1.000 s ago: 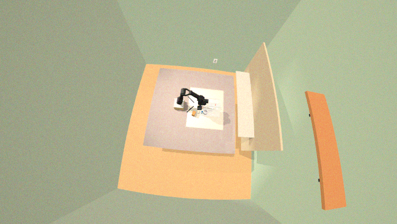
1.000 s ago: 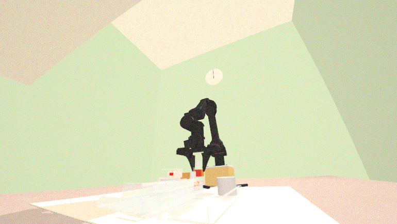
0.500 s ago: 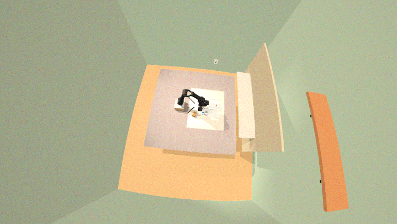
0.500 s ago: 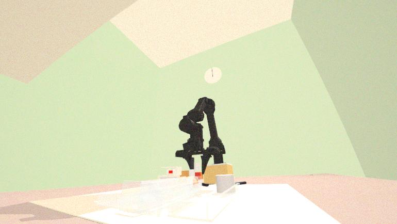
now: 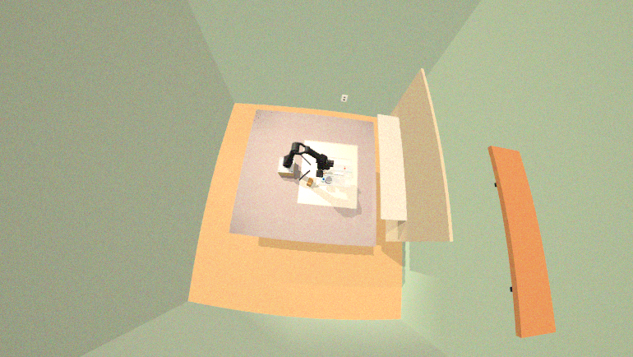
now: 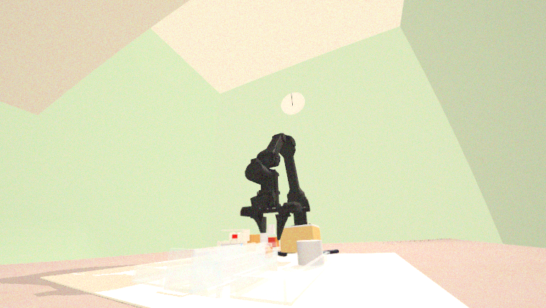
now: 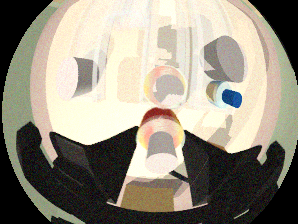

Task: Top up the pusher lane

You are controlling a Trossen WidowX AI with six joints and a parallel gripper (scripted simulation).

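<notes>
My gripper tip is 190 mm short of the clear sprung lane, 50 mm to the right of it and 30 mm above it. Also, from my gripper tip: red mark 220 mm ahead, 60 mm to the left, 20 mm above; white pusher plate 150 mm ahead, 50 mm to the left.
</notes>
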